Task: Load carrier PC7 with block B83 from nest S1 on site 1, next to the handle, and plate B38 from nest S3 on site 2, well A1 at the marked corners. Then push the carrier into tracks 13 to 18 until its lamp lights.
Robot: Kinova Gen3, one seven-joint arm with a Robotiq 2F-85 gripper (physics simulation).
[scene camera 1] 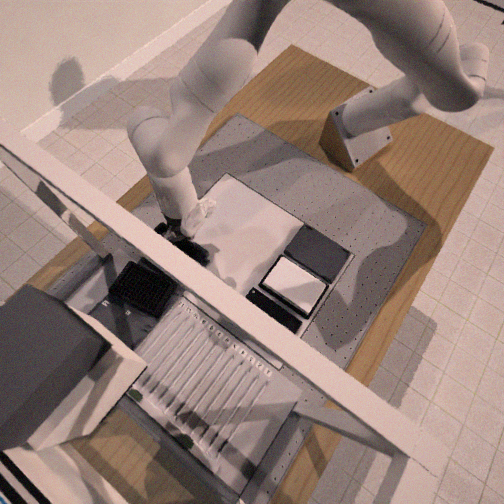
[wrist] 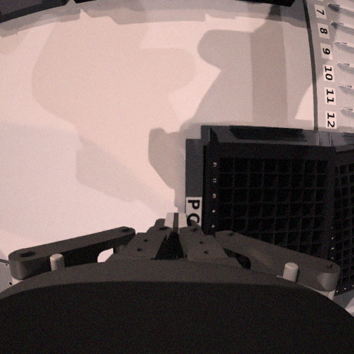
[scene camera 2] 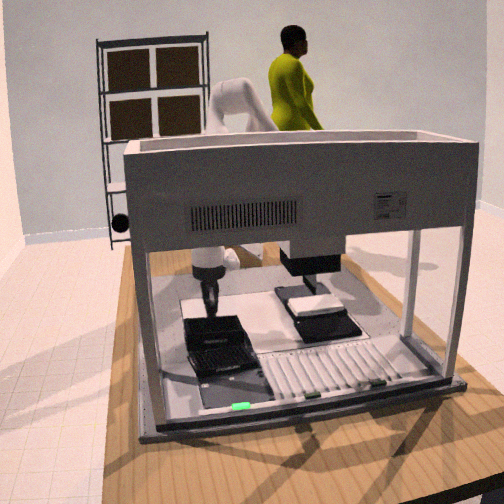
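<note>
Carrier PC7 (scene camera 1: 125, 320) (scene camera 2: 235, 390) (wrist: 194, 172) lies on the deck beside the numbered tracks, past number 12. Only "PC" of its label shows in the wrist view. Two black gridded pieces sit on it: a block (scene camera 2: 215, 330) (wrist: 275, 200) at the handle end and a second piece (scene camera 1: 145, 287) (scene camera 2: 225, 359) (wrist: 345, 175) next to it. Their names are not readable. A lamp (scene camera 2: 241, 406) at the carrier's far end glows green. My gripper (scene camera 2: 212, 312) (wrist: 175, 225) is shut and empty, pointing down at the carrier's label end; contact is unclear.
The instrument's housing (scene camera 1: 50, 370) (scene camera 2: 300, 185) and posts frame the deck. A dark head (scene camera 2: 310, 262) hangs from it. White tracks (scene camera 1: 210, 360) (scene camera 2: 325, 370) run beside the carrier. Another carrier holds a white piece (scene camera 1: 295, 285) (scene camera 2: 316, 305) and a black piece (scene camera 1: 274, 310) (scene camera 2: 328, 325). A person (scene camera 2: 292, 90) stands behind.
</note>
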